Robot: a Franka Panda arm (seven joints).
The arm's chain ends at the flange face. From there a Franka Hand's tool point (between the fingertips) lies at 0.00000 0.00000 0.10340 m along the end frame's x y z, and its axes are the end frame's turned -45 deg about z.
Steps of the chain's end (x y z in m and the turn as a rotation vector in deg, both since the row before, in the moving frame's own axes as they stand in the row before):
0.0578, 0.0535, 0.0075, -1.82, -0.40, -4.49
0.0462, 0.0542, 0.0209, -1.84, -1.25, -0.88
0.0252, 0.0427, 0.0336, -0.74, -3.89, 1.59
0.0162, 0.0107, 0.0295, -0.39, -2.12, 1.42
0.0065, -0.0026, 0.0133, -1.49, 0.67, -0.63
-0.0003, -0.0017, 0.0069, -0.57, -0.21, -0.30
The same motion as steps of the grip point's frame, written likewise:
0.0003, 0.0806, 0.0074, -1.00, -1.57, -4.49
-0.0096, 0.0718, 0.0208, -0.42, -2.18, -0.88
-0.0182, 0.0439, 0.0334, 2.23, -3.27, 1.59
0.0007, 0.0168, 0.0294, 1.22, -1.77, 1.42
0.0054, 0.0055, 0.0133, -1.53, -0.58, -0.63
0.0000, -0.0010, 0.0069, -0.25, -0.55, -0.30

